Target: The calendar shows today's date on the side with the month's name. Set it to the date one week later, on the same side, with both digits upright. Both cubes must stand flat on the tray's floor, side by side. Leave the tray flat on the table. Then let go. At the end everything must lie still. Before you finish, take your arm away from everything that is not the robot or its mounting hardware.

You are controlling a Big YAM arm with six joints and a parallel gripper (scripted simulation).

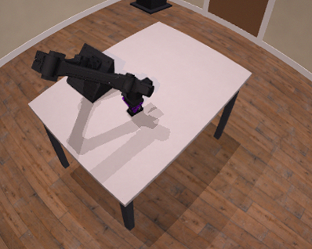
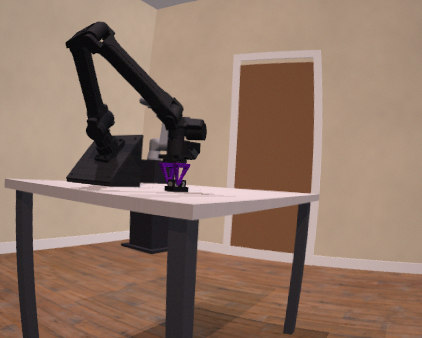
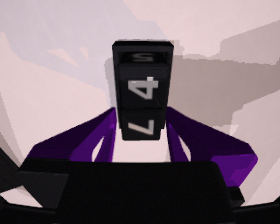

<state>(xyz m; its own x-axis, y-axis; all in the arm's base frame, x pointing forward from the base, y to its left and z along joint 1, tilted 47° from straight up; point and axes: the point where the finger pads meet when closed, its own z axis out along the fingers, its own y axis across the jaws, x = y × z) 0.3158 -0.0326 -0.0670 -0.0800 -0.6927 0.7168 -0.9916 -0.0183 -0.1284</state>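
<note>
Now: the black date cube 10 mm below my hand. Round my hand: black tray (20 mm to the left, 20 mm below).
</note>
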